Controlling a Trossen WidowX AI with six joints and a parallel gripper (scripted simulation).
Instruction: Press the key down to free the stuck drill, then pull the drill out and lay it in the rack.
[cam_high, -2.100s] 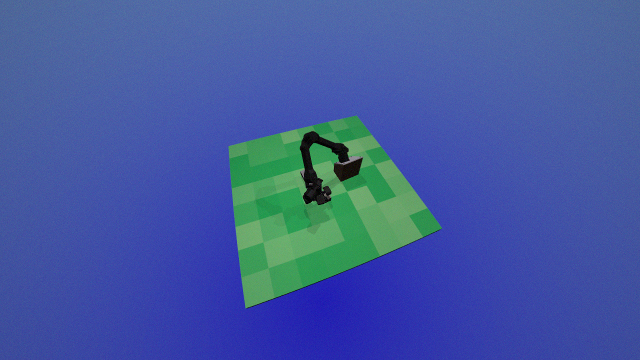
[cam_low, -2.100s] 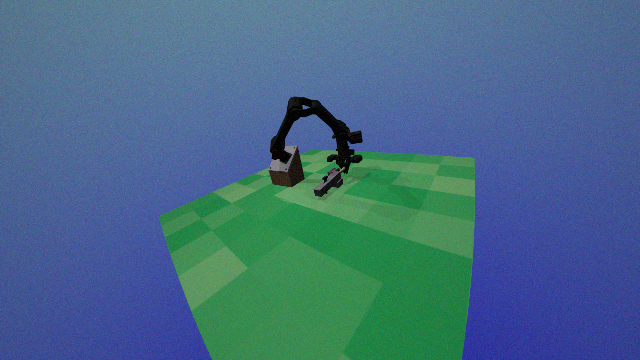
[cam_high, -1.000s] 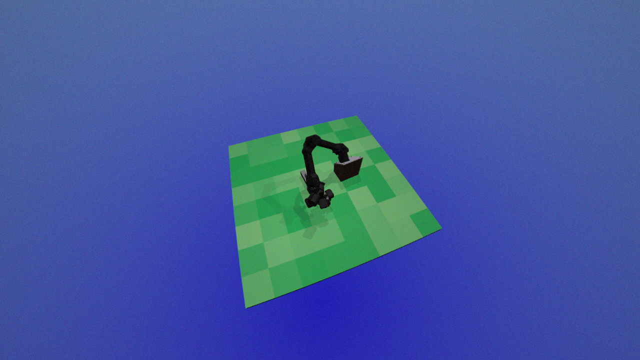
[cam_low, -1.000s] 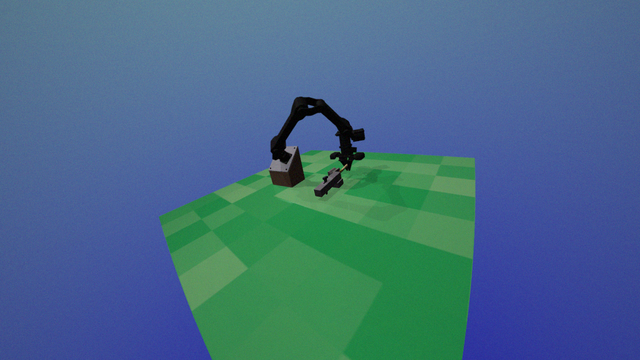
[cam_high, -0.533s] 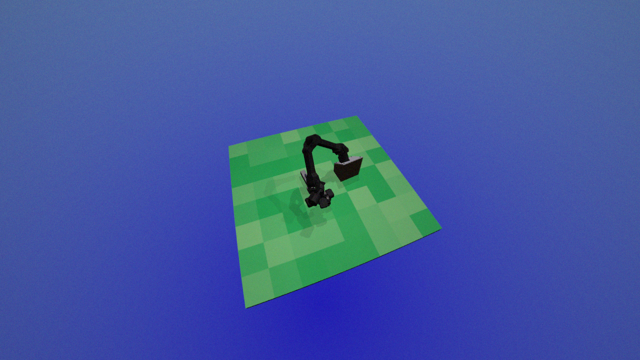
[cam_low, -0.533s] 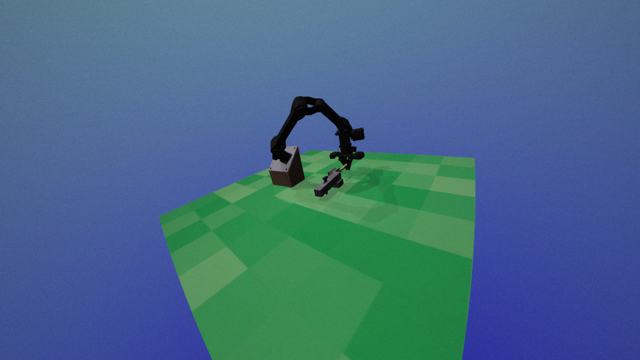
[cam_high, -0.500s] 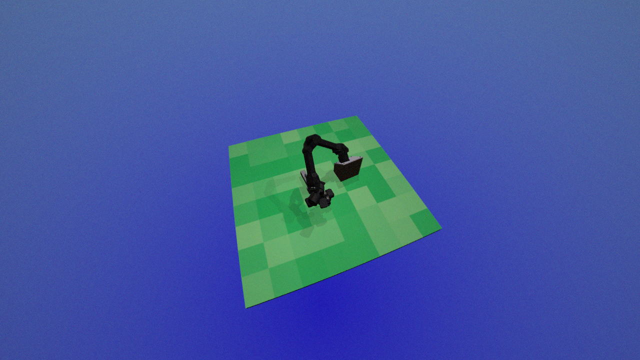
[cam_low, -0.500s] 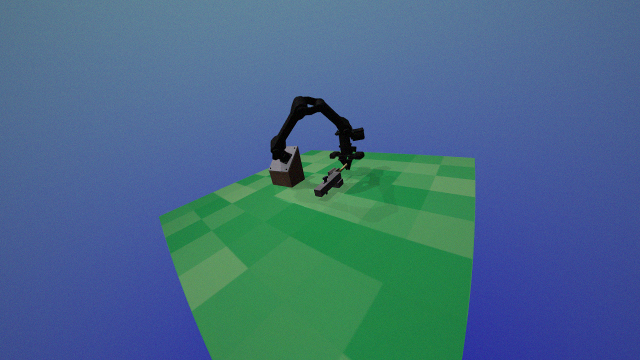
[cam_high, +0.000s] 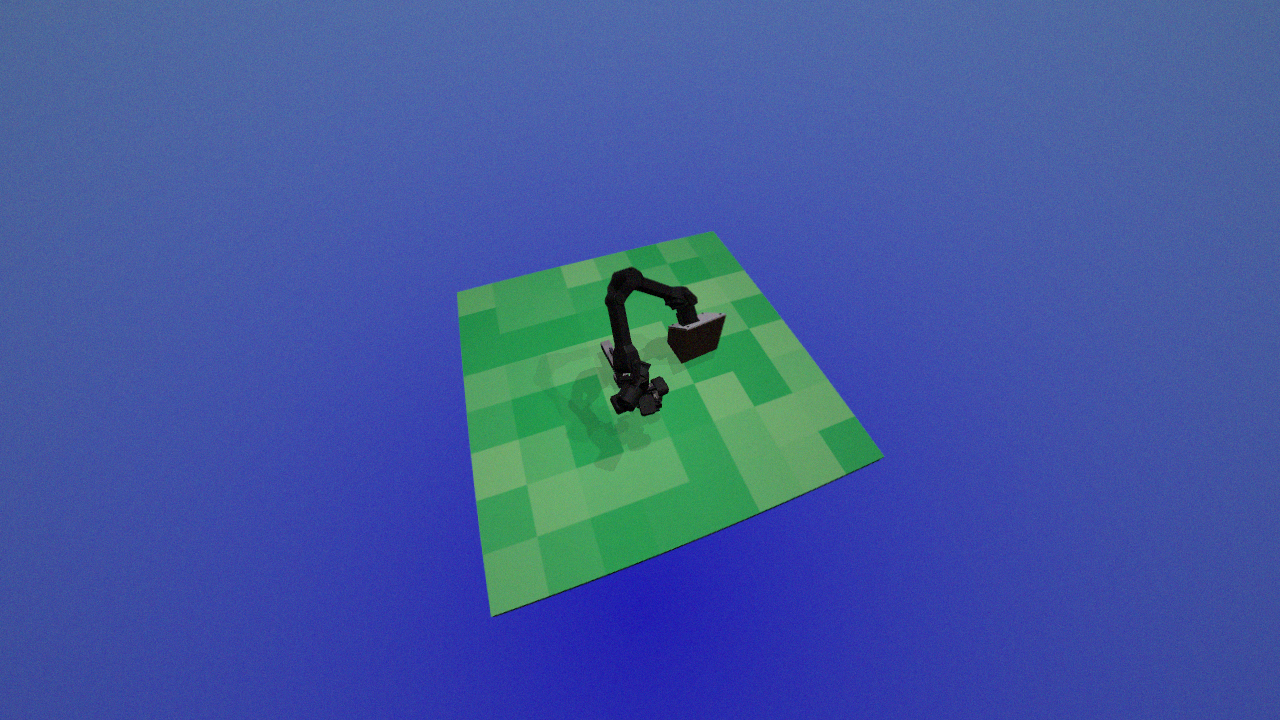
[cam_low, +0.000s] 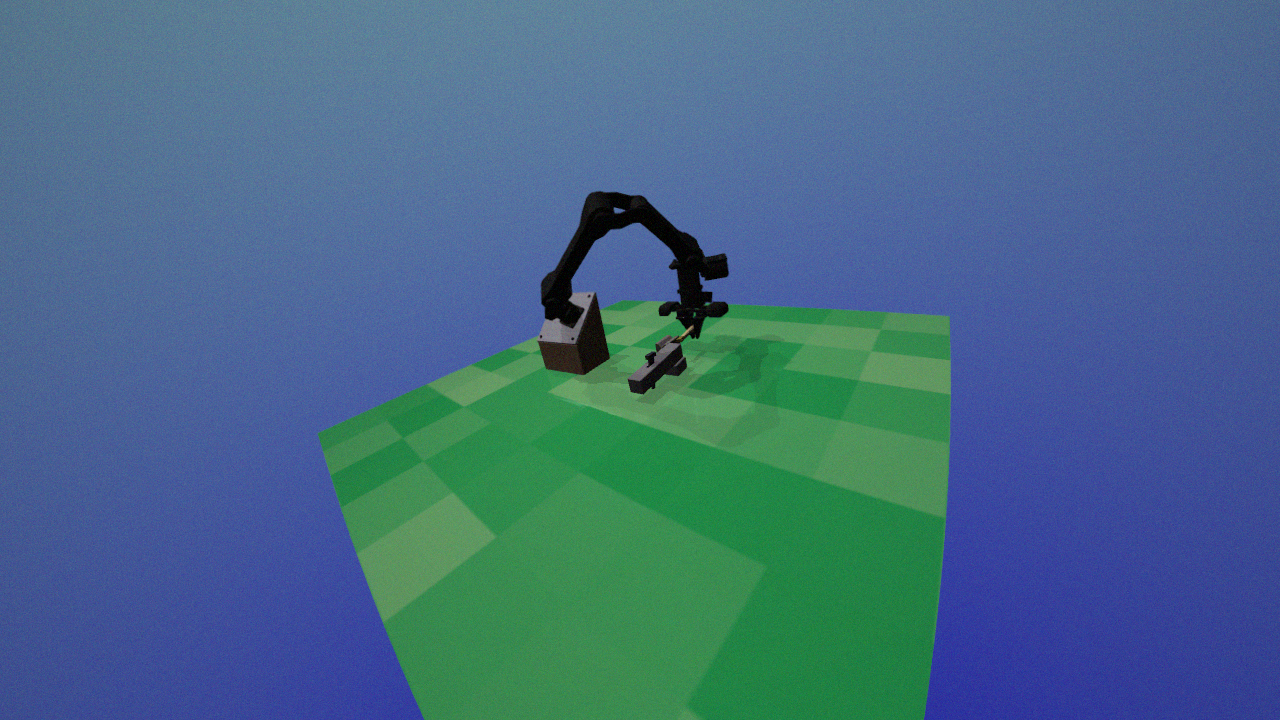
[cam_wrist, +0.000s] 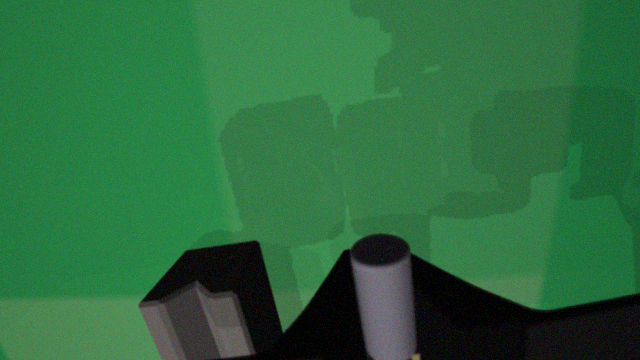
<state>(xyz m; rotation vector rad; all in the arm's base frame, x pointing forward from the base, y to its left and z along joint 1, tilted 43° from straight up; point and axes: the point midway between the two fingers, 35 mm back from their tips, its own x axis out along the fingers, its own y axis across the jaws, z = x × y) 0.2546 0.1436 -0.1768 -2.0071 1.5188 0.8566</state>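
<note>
My gripper tip is 10 mm short of the drill, 40 mm to the left of it and 30 mm below it. Round my gripper tip: dark part 50 mm ahead, 220 mm to the right, 20 mm above; then rack 60 mm behind, 50 mm to the right, 10 mm below.
</note>
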